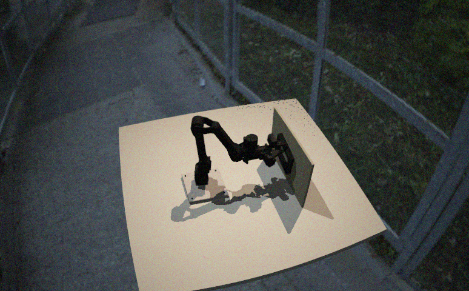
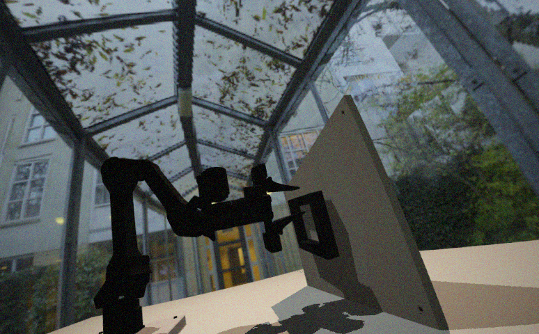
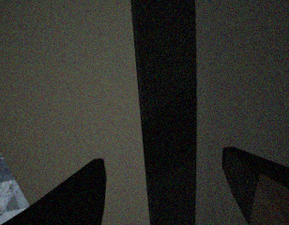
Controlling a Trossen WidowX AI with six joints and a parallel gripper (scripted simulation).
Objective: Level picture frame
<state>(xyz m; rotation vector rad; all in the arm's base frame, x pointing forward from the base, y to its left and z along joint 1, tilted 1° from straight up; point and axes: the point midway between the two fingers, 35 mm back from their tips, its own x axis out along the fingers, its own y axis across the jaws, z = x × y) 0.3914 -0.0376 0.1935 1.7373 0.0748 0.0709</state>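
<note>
Right now the black picture frame is 50 mm below my gripper tip, 10 mm to the left of it and 10 mm ahead of it. Also, from my gripper tip: grey wall panel (60 mm below, 20 mm ahead).
</note>
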